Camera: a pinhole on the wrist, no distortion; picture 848 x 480 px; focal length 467.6 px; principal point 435.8 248.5 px. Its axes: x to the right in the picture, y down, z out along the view. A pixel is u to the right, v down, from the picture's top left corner.
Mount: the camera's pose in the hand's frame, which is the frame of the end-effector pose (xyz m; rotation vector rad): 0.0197 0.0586 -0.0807 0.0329 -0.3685 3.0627
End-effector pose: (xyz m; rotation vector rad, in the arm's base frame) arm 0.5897 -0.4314 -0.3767 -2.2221 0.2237 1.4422
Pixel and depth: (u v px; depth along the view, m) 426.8 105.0 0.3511
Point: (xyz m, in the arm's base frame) 0.3425 -0.3606 -0.5289
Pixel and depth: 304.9 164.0 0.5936
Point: 0.2499 -0.1735 -0.7305
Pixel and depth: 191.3 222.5 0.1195
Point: 0.5845 -0.4337 -0.4737
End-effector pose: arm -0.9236 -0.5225 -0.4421 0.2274 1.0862 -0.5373
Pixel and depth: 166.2 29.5 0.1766
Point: -0.7469 -0.5300 -0.5143
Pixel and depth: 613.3 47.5 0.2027
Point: -0.7815 -0.4832 -0.3432
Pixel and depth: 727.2 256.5 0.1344
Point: -0.8904 -0.5013 -0.3659
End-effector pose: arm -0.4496 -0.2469 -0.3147 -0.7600 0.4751 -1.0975
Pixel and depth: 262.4 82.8 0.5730
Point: 0.0704 -0.2907 -0.0481
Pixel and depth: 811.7 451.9 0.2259
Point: -0.4818 -0.0790 -0.1779
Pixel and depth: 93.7 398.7 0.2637
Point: -0.3226 -0.4181 -0.1388
